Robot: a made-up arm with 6 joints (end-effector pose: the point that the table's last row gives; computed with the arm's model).
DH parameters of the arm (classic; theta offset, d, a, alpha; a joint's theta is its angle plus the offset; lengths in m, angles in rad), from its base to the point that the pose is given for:
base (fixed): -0.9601 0 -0.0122 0
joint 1: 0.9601 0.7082 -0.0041 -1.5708
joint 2: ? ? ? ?
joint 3: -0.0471 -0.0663 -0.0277 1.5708
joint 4: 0 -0.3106 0.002 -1.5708
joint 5: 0 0.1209 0.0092 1.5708
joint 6: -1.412 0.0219 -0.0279 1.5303
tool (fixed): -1.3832 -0.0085 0 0
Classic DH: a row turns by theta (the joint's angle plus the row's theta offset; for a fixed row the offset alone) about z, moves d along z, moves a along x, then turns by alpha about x.
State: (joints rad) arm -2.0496 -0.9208 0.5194 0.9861 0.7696 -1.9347
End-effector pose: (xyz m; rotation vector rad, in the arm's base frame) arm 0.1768 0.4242 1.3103 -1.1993 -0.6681 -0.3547
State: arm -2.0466 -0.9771 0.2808 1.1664 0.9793 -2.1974
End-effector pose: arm 0.1776 0.3838 1.2993 -0.8539 -0.5026 -0.3342
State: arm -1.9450 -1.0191 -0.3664 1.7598 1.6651 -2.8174
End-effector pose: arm 0.1385 0.2111 1.2372 0.4675 0.0273 -0.2765
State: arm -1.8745 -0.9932 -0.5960 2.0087 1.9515 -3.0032
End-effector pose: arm 0.1264 0.1400 1.1880 1.0392 0.3096 -0.1954
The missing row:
joint 2: 1.5237 0 -0.4819 3.1416
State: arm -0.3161 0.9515 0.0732 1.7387 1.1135 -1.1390
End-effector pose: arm 0.6860 -0.1633 0.8519 0.0080 0.4837 1.1830
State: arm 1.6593 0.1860 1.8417 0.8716 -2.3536 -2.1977
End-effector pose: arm -0.0269 -0.0819 1.4779 1.6825 0.9833 -0.1355
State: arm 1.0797 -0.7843 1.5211 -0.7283 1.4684 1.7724
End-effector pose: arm -0.2372 -0.4379 1.2923 1.5766 -0.9540 -1.1710
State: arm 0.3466 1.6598 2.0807 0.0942 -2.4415 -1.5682
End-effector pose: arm 0.6869 0.2114 0.8842 0.6546 1.4837 -1.0792
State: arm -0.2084 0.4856 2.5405 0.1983 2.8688 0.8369
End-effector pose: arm -0.0105 -0.0684 1.4173 -0.3730 1.3144 0.5762
